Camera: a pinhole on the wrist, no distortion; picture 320 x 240 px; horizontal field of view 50.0 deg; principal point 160.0 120.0 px. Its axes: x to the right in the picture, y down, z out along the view. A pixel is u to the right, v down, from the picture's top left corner.
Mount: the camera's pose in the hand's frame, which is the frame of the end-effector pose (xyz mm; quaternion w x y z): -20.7 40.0 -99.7 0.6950 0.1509 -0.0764 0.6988
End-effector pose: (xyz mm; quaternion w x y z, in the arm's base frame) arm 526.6 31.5 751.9 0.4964 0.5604 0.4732 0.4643
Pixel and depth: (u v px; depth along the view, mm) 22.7 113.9 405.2
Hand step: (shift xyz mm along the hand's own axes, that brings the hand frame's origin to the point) 27.0 -241.9 230.2
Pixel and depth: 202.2 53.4 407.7
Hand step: 101.3 -39.7 292.4
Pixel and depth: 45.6 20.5 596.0
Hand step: 211.3 -333.3 381.4
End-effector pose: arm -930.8 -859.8 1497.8 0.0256 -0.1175 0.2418 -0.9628
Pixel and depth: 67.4 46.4 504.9
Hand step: 138.3 -246.6 321.9
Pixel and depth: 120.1 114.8 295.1
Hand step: 14.2 -85.9 167.2
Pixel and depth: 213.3 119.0 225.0
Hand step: 3.9 1.9 123.4
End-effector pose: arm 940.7 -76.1 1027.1 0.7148 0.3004 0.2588 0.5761
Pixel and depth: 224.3 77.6 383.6
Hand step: 67.4 -12.2 279.9
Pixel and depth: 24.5 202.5 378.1
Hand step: -73.3 -223.3 218.8
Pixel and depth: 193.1 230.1 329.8
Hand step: -91.0 -36.6 232.2
